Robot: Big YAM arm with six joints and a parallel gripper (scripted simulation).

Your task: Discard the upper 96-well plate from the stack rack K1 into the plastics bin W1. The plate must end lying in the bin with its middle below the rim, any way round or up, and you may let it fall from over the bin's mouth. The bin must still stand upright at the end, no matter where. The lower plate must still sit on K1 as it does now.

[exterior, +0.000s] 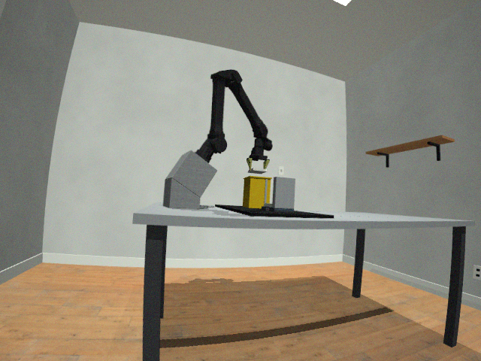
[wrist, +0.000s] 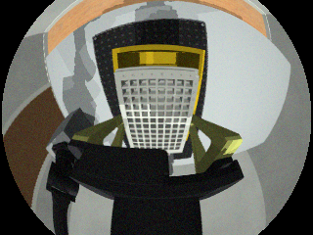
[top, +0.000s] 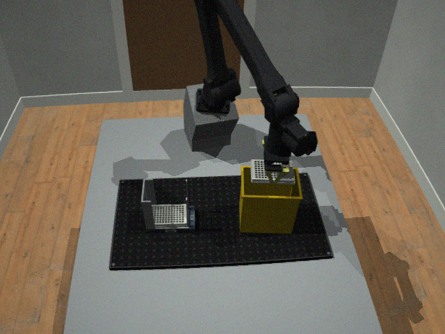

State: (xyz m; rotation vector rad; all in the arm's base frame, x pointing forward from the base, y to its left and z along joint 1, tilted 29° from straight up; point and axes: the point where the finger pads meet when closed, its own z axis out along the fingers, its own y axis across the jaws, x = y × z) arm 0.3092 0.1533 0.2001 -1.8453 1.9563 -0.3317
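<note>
The yellow plastics bin W1 is 14 cm below my hand.
</note>
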